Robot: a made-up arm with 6 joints.
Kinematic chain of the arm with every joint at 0, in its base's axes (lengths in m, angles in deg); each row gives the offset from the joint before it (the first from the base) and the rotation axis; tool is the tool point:
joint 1: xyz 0 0 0.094 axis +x
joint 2: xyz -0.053 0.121 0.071 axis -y
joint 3: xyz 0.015 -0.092 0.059 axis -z
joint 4: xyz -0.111 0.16 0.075 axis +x
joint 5: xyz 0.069 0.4 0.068 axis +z
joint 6: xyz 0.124 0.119 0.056 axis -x
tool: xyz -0.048 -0.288 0
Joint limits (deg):
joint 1: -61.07..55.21
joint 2: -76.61..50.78
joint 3: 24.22..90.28
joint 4: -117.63..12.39
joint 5: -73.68..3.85
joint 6: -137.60..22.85
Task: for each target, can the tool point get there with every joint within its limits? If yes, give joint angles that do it. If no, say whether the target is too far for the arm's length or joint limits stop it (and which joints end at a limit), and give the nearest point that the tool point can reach.
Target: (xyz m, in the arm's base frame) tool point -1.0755 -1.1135 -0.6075
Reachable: no: too far | nearest point -0.3935 -0.5013 -0.2433 | short by 0.986 m
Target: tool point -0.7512 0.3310 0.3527
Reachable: no: joint limits stop it (at a limit: joint 1, joint 2, joint 3, joint 5, joint 6) | nearest point -0.5899 0.3557 0.2270 | short by 0.206 m
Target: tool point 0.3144 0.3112 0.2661
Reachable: yes | joints -22.61 8.54 75.65 -26.10 -39.92 0.61
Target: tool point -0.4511 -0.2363 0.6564
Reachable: no: joint limits stop it (at a limit: joint 1, joint 2, joint 3, joint 4, joint 6) | nearest point -0.3069 -0.1364 0.6268 | short by 0.178 m
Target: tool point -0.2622 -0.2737 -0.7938
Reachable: no: joint limits stop it (at a limit: joint 1, joint 2, joint 5, joint 6) | nearest point -0.1968 -0.2176 -0.6606 | short by 0.159 m
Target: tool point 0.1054 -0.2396 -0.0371
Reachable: yes | joints -44.41 20.81 72.69 -92.06 -30.13 -99.75
